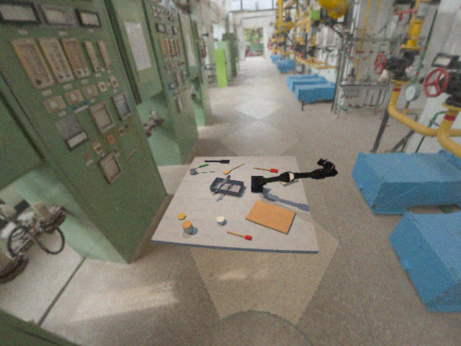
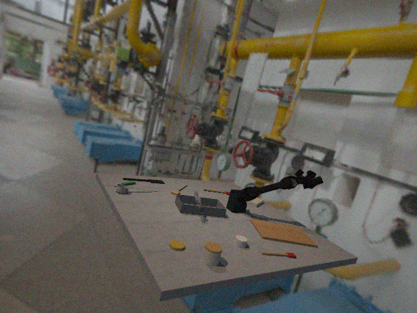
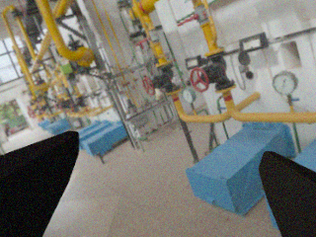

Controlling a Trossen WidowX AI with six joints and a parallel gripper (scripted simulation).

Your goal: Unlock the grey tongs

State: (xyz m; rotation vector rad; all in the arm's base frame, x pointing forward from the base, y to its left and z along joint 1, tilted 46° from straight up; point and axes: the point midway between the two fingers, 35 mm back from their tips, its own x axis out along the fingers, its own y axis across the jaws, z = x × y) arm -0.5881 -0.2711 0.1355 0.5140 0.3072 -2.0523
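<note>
Now: gripper tip 95 cm short of the roasting tin, 28 cm above it and 15 cm to the right of it. Round my gripper tip: red-tipped stick (68 cm to the left, 67 cm ahead, 30 cm below); wooden board (48 cm ahead, 44 cm to the left, 30 cm below); cream block (36 cm ahead, 29 cm below, 8 cm to the right).
</note>
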